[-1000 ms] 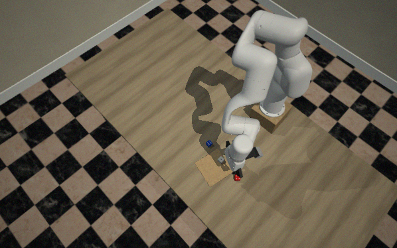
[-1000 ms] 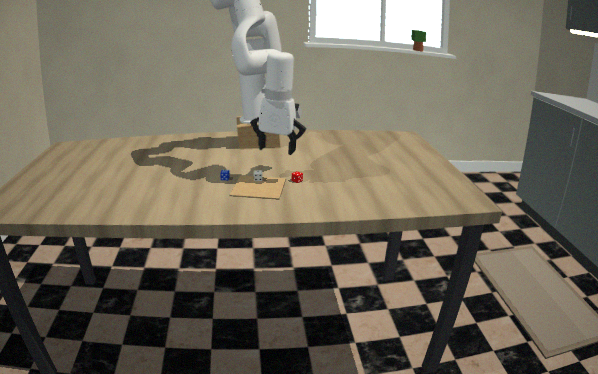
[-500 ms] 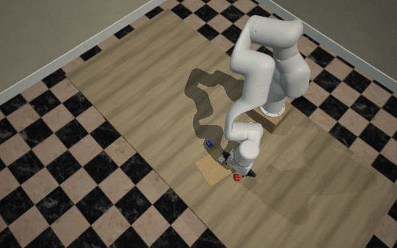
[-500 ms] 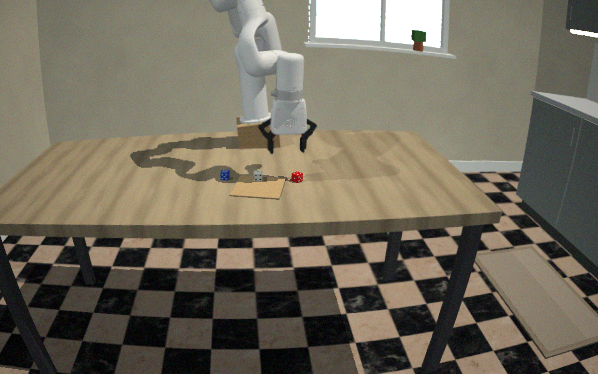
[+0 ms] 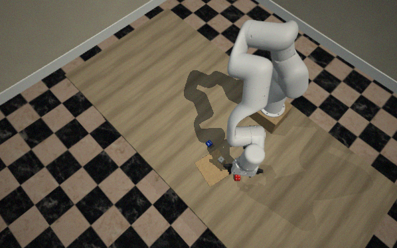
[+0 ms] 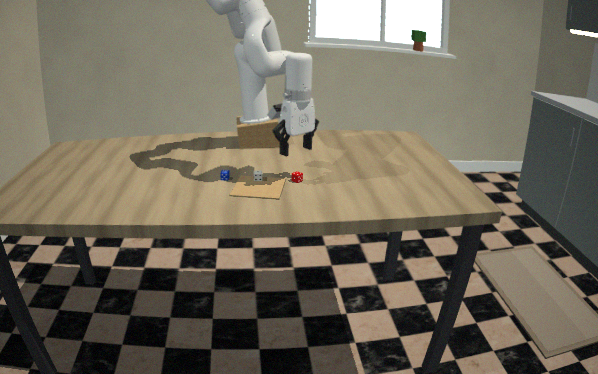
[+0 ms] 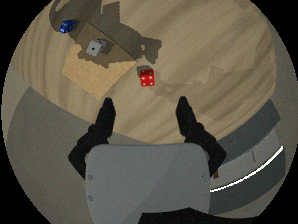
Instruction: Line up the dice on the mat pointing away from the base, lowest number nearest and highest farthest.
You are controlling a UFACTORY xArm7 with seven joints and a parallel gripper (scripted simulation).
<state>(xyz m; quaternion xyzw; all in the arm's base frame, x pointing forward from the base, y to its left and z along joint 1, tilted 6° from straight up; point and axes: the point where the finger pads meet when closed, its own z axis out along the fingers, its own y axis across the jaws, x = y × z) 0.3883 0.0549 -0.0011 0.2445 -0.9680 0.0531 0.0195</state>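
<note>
My hand is 9 cm above the red die. Also, from my hand: blue die (6 cm behind, 21 cm to the right, 9 cm below); white die (2 cm behind, 11 cm to the right, 8 cm below); tan mat (3 cm ahead, 12 cm to the right, 10 cm below).
</note>
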